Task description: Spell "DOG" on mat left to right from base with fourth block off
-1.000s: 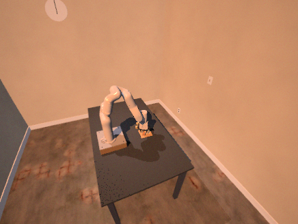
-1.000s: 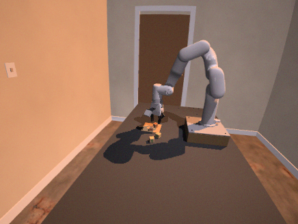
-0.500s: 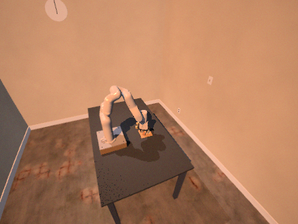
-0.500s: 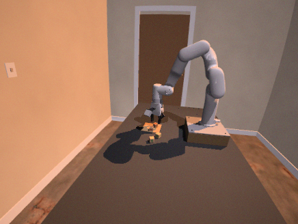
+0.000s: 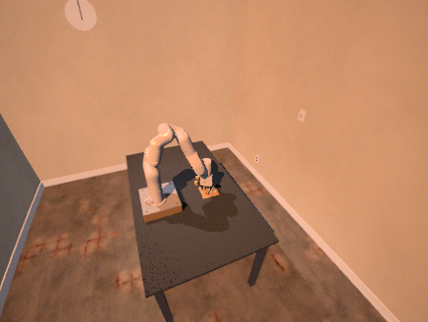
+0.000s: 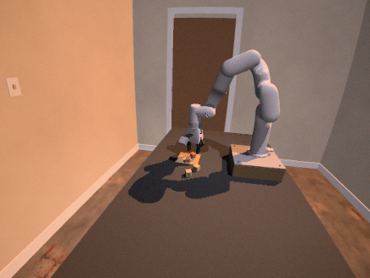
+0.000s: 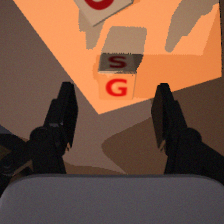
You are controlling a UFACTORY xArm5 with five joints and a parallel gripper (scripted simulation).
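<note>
My hand is 6 cm above the orange mat, 3 cm short of it and 1 cm to the right of it.
</note>
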